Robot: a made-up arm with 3 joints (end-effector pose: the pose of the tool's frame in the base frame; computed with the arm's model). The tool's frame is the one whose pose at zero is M. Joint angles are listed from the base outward.
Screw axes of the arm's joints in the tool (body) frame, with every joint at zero. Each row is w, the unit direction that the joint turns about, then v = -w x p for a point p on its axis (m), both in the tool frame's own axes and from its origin. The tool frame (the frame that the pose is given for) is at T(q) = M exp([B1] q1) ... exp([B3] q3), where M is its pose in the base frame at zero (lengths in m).
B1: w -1 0 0 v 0 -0.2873 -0.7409
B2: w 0 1 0 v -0.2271 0 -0.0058
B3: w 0 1 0 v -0.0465 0 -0.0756
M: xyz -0.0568 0.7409 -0.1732 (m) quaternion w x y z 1 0 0 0
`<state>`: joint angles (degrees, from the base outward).
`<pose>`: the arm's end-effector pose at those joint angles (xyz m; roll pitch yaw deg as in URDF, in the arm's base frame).
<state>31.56 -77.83 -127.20</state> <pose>0.0111 0.5495 -0.4069 -145.87 21.13 -166.27</pose>
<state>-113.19 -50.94 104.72</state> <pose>0.0408 -0.0007 0.9198 104.21 -18.52 51.45</pose>
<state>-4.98 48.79 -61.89</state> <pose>-0.1603 0.7515 0.0242 5.11 -13.05 -1.16</pose>
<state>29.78 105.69 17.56</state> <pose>-0.2979 0.6521 -0.2382 -133.78 46.54 -142.85</pose>
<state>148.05 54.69 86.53</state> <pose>-0.3384 -0.6915 -0.1772 -38.66 -32.10 -156.97</pose>
